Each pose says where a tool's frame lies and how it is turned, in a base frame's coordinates. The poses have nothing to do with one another.
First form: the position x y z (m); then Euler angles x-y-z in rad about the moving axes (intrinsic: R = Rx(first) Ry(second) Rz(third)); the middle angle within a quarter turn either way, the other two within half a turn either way.
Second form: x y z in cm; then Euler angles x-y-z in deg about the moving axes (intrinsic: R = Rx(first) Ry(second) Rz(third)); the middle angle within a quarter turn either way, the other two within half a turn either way. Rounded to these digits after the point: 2 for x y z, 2 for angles.
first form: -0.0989 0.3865 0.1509 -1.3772 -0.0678 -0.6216
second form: -9.89 38.65 15.09 -78.91 -3.88 -35.62
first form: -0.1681 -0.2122 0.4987 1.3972 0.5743 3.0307
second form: -16.81 -21.22 49.87 80.05 32.90 173.65
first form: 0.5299 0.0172 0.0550 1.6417 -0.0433 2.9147
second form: 52.99 1.72 5.50 94.06 -2.48 167.00
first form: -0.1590 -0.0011 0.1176 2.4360 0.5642 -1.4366
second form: -15.90 -0.11 11.76 139.57 32.33 -82.31
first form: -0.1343 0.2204 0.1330 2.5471 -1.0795 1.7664
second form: -13.43 22.04 13.30 145.94 -61.85 101.21
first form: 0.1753 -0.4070 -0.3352 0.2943 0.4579 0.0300
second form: 17.53 -40.70 -33.52 16.86 26.24 1.72
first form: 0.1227 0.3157 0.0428 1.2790 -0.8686 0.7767
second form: 12.27 31.57 4.28 73.28 -49.77 44.50
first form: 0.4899 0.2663 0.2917 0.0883 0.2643 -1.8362
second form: 48.99 26.63 29.17 5.06 15.14 -105.21
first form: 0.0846 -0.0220 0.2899 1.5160 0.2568 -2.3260
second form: 8.46 -2.20 28.99 86.86 14.71 -133.27
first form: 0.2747 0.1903 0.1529 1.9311 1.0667 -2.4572
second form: 27.47 19.03 15.29 110.64 61.12 -140.79
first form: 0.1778 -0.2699 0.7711 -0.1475 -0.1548 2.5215
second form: 17.78 -26.99 77.11 -8.45 -8.87 144.47
